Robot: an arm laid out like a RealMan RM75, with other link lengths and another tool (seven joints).
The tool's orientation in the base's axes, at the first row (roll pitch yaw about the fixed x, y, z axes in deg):
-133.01 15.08 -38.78
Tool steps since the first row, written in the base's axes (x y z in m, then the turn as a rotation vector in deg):
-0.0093 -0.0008 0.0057 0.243 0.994 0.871
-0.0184 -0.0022 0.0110 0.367 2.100 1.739
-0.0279 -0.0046 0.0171 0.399 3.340 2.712
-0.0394 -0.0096 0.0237 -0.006 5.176 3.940
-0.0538 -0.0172 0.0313 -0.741 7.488 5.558
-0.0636 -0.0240 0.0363 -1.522 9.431 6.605
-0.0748 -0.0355 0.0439 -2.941 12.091 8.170
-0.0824 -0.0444 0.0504 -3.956 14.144 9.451
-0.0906 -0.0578 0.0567 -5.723 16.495 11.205
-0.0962 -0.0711 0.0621 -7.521 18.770 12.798
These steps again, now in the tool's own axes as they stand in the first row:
-0.0080 0.0017 -0.0073 -0.645 -1.165 0.181
-0.0154 0.0037 -0.0146 -1.446 -2.306 0.402
-0.0227 0.0059 -0.0233 -2.425 -3.523 0.617
-0.0300 0.0099 -0.0347 -4.160 -4.914 0.929
-0.0382 0.0160 -0.0495 -6.532 -6.587 1.203
-0.0428 0.0209 -0.0606 -8.568 -7.679 1.588
-0.0463 0.0267 -0.0770 -11.651 -9.065 1.915
-0.0483 0.0302 -0.0898 -13.990 -10.232 2.145
-0.0480 0.0360 -0.1057 -17.199 -11.423 2.027
-0.0456 0.0409 -0.1201 -20.342 -12.452 1.953

